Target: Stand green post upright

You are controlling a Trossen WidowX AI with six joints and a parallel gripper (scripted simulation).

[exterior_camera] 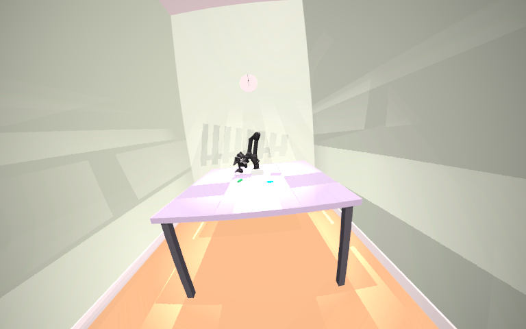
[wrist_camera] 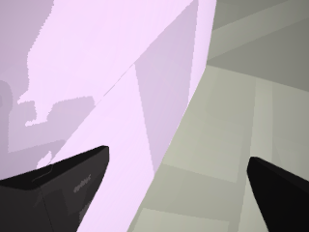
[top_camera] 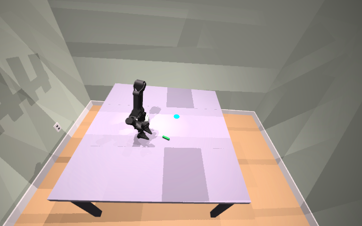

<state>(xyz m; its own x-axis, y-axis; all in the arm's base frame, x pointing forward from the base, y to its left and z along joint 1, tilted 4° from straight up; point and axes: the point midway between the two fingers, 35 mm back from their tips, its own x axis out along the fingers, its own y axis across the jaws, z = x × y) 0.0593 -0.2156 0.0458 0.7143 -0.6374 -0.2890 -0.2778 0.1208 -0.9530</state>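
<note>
Right now the green post is 13 cm ahead of my gripper tip, 9 cm below it and 5 cm to the left of it. Round my gripper tip: cyan circle: 31 cm to the left, 26 cm ahead, 10 cm below.
</note>
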